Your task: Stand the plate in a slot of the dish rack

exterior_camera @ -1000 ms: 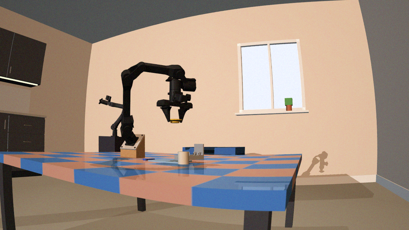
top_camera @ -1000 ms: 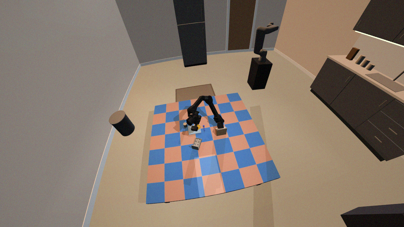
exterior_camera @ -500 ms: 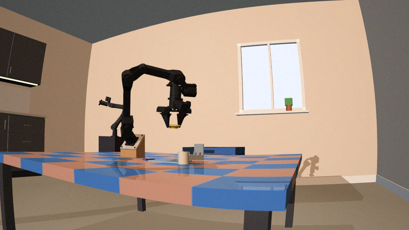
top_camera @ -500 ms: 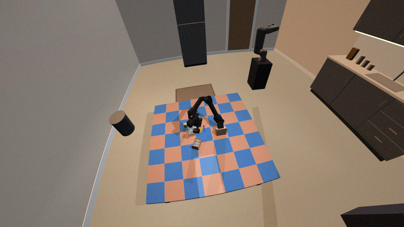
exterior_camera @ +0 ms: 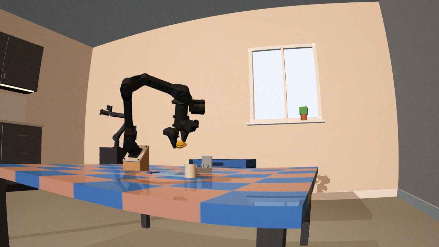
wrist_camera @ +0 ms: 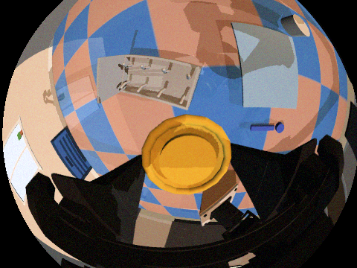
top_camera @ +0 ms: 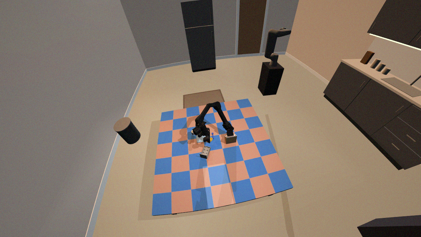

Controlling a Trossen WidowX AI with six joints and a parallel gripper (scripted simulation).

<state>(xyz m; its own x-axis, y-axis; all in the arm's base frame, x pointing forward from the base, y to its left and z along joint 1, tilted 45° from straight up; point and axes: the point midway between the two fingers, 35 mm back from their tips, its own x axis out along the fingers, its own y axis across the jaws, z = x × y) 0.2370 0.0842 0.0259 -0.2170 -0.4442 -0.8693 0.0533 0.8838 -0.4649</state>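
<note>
Now: the grey dish rack 10 cm below my gripper tip, 6 cm to the left of it and 6 cm ahead of it. From my gripper tip the other things lie so: blue spoon 15 cm to the right, 12 cm below, 5 cm behind; pale blue mat 14 cm to the right, 12 cm below, 7 cm ahead; yellow plate 1 cm above.
</note>
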